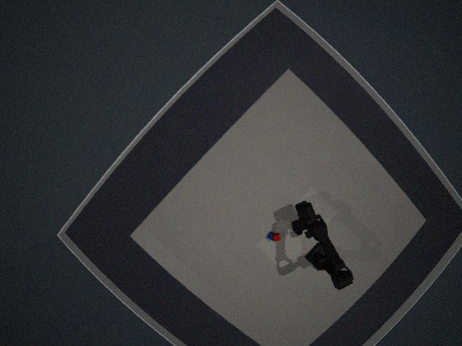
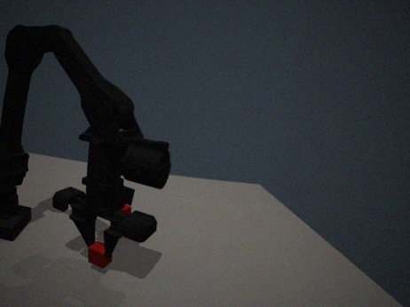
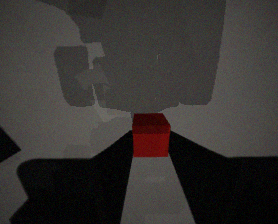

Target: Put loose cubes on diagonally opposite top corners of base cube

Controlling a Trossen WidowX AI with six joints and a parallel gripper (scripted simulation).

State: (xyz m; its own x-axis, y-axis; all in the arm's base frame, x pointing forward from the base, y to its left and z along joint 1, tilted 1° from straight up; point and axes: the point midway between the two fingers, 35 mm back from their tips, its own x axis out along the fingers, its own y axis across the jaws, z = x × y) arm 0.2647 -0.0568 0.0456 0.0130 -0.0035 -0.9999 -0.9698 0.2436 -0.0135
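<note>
Now: gripper tip 19 cm to the right of the blue cube and 2 cm above it.
</note>
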